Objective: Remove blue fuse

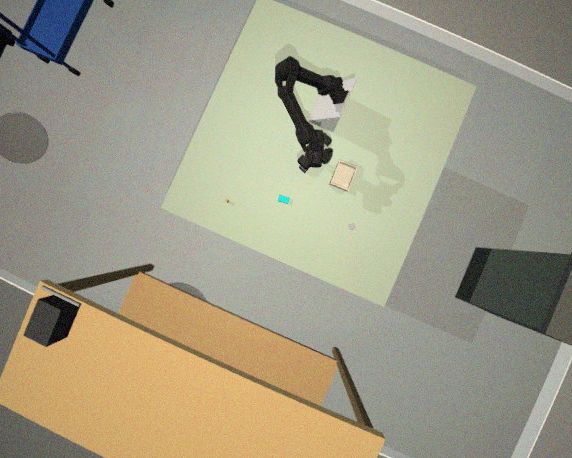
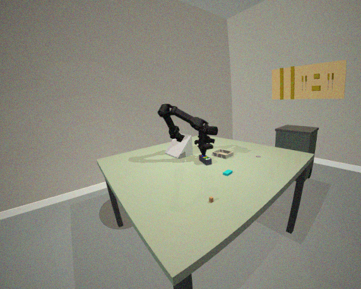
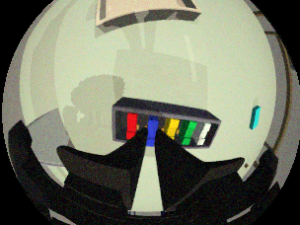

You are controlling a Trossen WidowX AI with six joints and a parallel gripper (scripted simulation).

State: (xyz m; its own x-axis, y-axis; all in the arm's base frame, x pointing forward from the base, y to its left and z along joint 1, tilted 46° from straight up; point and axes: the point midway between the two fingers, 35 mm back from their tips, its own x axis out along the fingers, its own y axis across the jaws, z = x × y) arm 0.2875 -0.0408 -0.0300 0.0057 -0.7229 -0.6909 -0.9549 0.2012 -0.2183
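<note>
The tray lies 190 mm to the left of my gripper tip, 40 mm below it and 20 mm ahead of it. Round my gripper tip: block: 260 mm ahead, 50 mm to the right, 40 mm below; then blue fuse: 10 mm below.
</note>
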